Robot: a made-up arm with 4 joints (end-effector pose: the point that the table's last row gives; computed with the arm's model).
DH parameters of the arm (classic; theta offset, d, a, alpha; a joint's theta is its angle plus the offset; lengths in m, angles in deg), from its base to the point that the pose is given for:
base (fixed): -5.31 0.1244 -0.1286 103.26
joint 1: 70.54 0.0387 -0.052 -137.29
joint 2: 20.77 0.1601 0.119 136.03
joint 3: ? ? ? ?
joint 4: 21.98 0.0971 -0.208 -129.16
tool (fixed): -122.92 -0.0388 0 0
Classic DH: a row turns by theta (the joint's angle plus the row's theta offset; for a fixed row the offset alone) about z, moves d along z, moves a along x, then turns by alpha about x.
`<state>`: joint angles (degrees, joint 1 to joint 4).
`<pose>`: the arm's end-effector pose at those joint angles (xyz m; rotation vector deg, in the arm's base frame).
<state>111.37 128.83 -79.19 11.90</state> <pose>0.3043 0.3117 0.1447 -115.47 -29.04 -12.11</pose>
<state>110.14 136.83 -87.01 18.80</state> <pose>0.3279 0.2333 0.0962 -109.16 -13.94 -13.86</pose>
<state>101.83 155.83 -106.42 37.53</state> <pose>0.2584 0.0666 -0.0745 -98.07 24.18 -20.65</pose>
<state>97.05 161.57 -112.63 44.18</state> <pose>0.1939 0.0308 -0.1261 -97.12 36.44 -23.06</pose>
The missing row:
joint 3: -55.97 -0.2601 -0.1225 -90
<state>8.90 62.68 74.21 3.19</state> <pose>-0.4747 0.1023 0.0398 17.41 -169.01 -23.47</pose>
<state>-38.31 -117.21 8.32 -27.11</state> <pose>-0.3886 0.3620 0.4589 71.70 35.87 134.75</pose>
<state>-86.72 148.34 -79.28 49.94</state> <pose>-0.4380 0.1362 0.3661 -1.50 90.79 134.35</pose>
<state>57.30 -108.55 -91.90 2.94</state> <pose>-0.5595 0.0139 -0.1944 51.15 -128.07 -110.16</pose>
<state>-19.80 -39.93 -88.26 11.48</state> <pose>-0.1152 0.0119 0.5834 -26.41 -49.85 -36.75</pose>
